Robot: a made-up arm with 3 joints. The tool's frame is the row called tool.
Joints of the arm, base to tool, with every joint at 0 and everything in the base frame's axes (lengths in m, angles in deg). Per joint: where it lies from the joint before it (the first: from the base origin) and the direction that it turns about. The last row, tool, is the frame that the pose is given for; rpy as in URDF.
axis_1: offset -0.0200 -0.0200 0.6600 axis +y
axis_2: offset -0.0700 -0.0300 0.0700 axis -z
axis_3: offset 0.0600 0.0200 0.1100 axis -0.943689 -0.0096 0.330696
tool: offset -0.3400 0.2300 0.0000 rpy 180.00 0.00 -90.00
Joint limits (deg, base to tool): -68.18..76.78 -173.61..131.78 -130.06..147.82
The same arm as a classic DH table. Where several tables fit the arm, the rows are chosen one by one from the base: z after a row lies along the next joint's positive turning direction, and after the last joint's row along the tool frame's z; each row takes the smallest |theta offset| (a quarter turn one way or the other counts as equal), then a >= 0, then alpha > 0; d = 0 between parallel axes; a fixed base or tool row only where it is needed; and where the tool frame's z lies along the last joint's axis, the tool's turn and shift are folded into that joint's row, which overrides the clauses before.
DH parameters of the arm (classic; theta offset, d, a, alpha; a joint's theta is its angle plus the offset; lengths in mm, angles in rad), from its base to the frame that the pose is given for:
base (fixed): 0.0000 660.0 -20.0 -1.5708
axis_1: 0.0000 -50.0 -70.0 -1.5708
axis_2: 1.5606 -201.1 -19.4 -1.9078
axis_3: 0.0000 294.0 -233.4 1.9078
tool (fixed): 0.0102 118.3 0.0 0.0000
Joint limits (rad, base to tool): -1.1900..1.3401 -3.0301..2.3000 -2.2700..2.5799

